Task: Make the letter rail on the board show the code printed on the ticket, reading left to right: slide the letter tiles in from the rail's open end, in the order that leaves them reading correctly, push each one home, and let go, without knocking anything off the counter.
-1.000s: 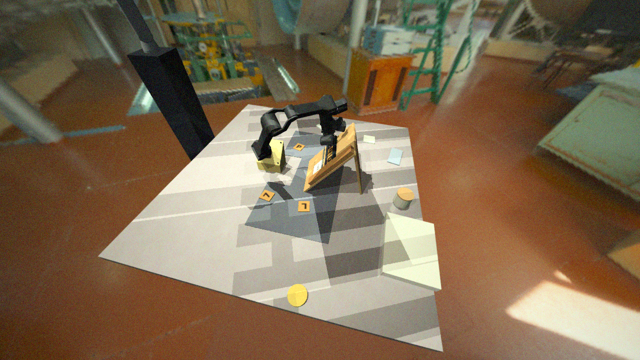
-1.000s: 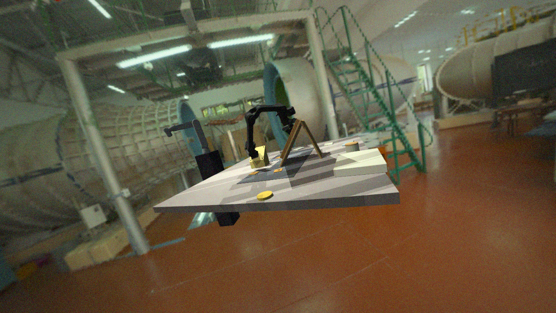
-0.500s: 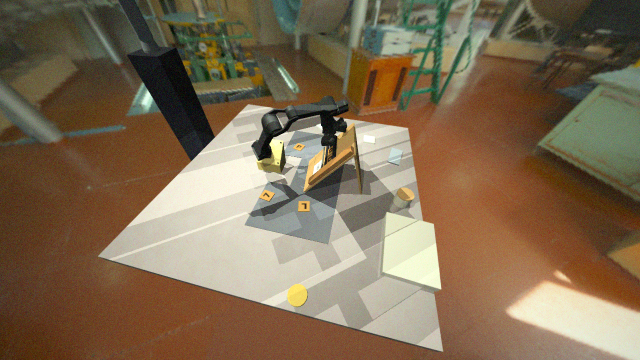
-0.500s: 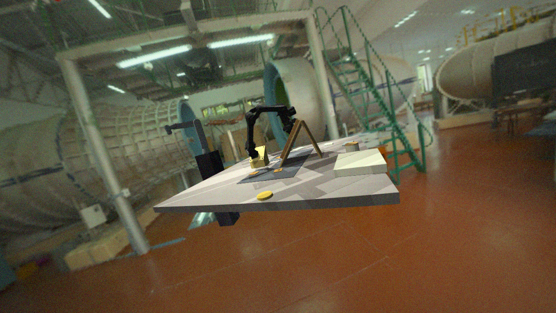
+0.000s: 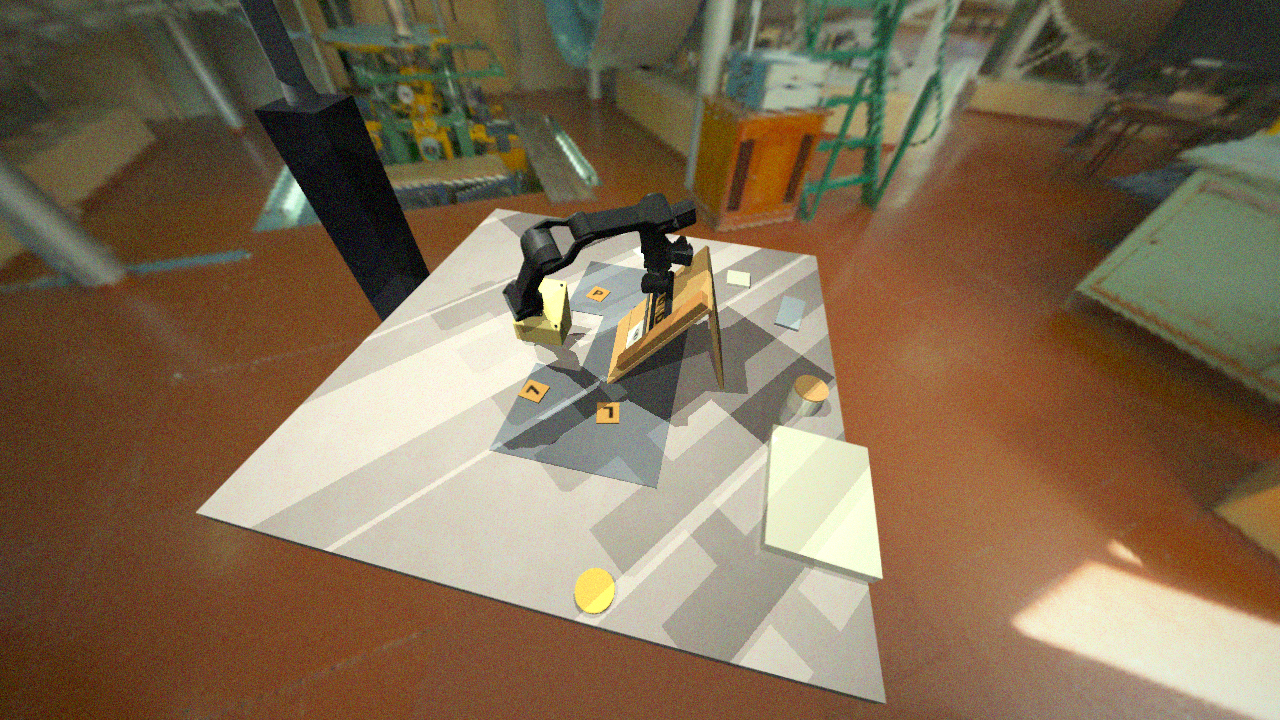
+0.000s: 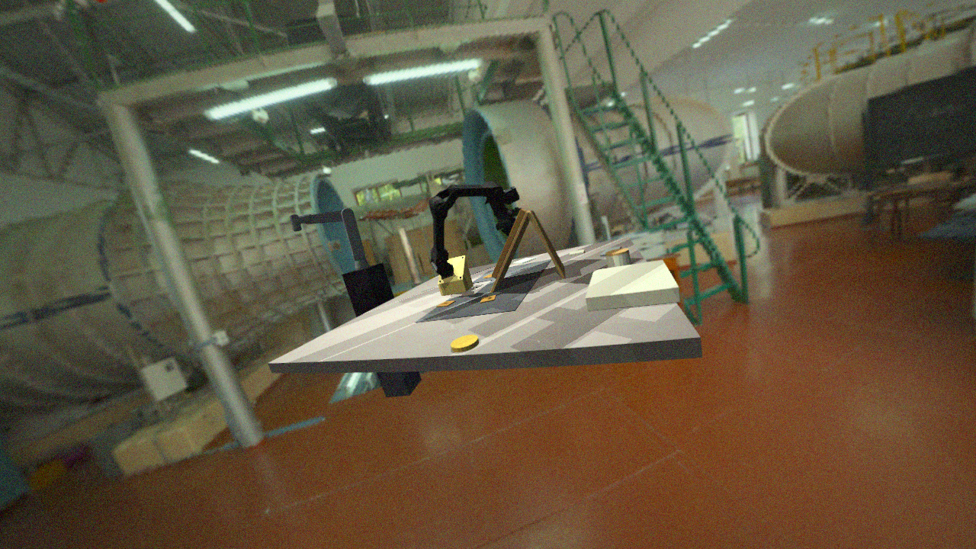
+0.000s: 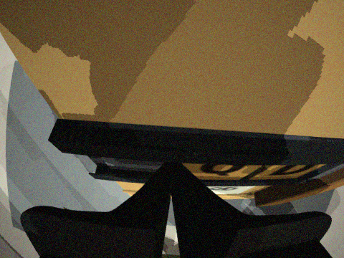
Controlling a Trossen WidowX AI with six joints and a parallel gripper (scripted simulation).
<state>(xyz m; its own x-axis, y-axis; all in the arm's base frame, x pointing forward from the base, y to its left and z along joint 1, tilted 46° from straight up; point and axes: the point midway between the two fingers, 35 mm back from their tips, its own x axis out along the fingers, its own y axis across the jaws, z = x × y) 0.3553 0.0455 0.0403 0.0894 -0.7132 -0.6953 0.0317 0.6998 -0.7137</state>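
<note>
Right now the white ticket is 6 cm behind my gripper tip, 7 cm to the right of it and 9 cm below it. From my gripper tip the other things lie so: mat (15 cm behind, 3 cm to the right, 17 cm below); cream block (35 cm ahead, 44 cm to the right, 15 cm below); yellow disc (9 cm behind, 65 cm to the right, 16 cm below).
</note>
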